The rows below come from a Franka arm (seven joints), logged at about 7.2 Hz.
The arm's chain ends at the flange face. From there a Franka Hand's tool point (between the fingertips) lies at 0.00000 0.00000 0.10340 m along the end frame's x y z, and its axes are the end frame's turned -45 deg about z.
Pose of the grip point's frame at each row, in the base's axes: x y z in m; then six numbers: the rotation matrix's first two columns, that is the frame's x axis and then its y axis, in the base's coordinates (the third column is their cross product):
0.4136, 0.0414, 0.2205, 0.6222, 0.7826, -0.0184, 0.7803, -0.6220, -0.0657
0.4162, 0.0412, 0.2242, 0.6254, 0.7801, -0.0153, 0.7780, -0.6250, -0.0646
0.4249, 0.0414, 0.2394, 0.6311, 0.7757, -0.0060, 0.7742, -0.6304, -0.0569
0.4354, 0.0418, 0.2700, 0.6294, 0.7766, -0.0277, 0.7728, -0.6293, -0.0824
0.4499, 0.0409, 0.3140, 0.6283, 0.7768, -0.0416, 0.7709, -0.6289, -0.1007
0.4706, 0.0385, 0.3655, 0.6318, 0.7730, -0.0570, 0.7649, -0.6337, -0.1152
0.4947, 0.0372, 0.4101, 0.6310, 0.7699, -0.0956, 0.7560, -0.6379, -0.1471
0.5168, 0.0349, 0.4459, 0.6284, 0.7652, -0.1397, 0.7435, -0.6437, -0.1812
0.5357, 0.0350, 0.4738, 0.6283, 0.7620, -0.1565, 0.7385, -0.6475, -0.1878
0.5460, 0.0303, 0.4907, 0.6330, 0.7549, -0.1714, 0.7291, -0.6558, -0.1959
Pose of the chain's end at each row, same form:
0.4201, 0.0387, 0.3237, 0.9917, 0.1136, -0.0595, 0.1118, -0.9932, -0.0334
0.4224, 0.0383, 0.3274, 0.9924, 0.1097, -0.0565, 0.1079, -0.9936, -0.0349
0.4299, 0.0382, 0.3426, 0.9937, 0.1027, -0.0445, 0.1012, -0.9943, -0.0360
0.4438, 0.0387, 0.3730, 0.9915, 0.1042, -0.0779, 0.1014, -0.9941, -0.0387
0.4607, 0.0377, 0.4168, 0.9894, 0.1046, -0.1006, 0.1008, -0.9940, -0.0418
0.4835, 0.0355, 0.4680, 0.9876, 0.0985, -0.1218, 0.0941, -0.9947, -0.0412
0.5127, 0.0351, 0.5119, 0.9808, 0.0933, -0.1716, 0.0884, -0.9955, -0.0364
0.5404, 0.0339, 0.5466, 0.9701, 0.0859, -0.2269, 0.0814, -0.9962, -0.0293
0.5610, 0.0347, 0.5741, 0.9665, 0.0810, -0.2435, 0.0779, -0.9967, -0.0221
0.5729, 0.0304, 0.5905, 0.9632, 0.0701, -0.2597, 0.0680, -0.9975, -0.0173

